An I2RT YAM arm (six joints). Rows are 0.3 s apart.
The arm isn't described. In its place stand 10 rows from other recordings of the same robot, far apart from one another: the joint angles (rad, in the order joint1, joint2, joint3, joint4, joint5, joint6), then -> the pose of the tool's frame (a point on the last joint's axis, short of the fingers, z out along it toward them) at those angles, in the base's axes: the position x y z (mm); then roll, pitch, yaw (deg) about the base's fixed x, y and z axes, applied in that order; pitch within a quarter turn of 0, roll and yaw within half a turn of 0.
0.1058 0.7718 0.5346 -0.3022 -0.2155 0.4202 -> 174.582 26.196 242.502 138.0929 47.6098 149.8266
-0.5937 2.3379 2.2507 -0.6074 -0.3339 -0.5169 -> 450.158 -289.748 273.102 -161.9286 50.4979 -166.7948
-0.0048 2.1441 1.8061 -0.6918 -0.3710 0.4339 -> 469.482 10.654 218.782 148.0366 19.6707 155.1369
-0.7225 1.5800 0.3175 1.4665 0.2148 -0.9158 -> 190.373 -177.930 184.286 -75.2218 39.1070 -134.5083
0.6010 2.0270 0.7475 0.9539 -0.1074 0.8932 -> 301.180 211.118 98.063 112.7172 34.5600 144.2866
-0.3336 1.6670 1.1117 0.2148 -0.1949 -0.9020 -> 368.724 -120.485 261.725 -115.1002 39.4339 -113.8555
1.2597 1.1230 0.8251 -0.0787 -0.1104 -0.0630 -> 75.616 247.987 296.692 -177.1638 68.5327 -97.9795
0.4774 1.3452 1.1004 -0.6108 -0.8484 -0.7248 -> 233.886 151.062 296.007 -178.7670 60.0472 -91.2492
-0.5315 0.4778 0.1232 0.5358 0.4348 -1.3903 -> 113.691 -84.238 225.249 -80.2785 14.5518 -143.2634
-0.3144 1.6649 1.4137 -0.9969 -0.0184 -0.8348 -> 315.725 -101.980 269.615 -166.7471 13.0515 -148.4890
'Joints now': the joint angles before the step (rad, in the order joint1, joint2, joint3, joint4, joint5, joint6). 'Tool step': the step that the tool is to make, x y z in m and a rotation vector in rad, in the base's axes. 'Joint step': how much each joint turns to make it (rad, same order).
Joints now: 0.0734 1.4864 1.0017 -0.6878 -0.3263 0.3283
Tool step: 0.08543 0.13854 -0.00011 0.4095 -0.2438 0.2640
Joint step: 0.3129 0.3508 0.2589 0.5397 -0.2534 0.2589
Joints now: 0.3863 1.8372 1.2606 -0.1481 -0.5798 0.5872
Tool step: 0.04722 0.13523 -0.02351 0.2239 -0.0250 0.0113
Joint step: 0.2149 0.3973 0.3910 0.2982 0.0688 0.3115
